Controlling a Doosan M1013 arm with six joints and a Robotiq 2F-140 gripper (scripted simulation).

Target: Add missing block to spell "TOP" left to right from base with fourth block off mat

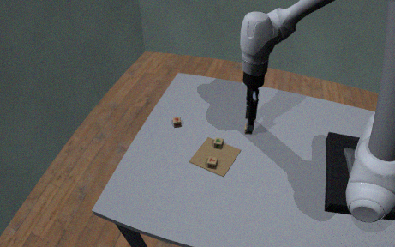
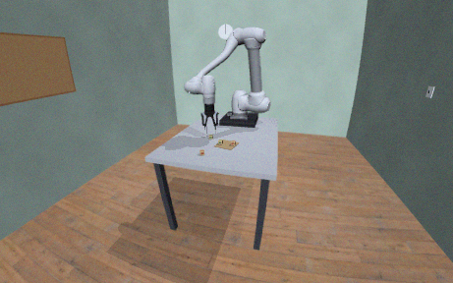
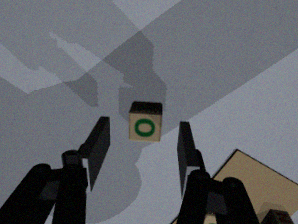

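Now: hand 150 mm to the right of the tan mat, 110 mm short of it and 70 mm above it.
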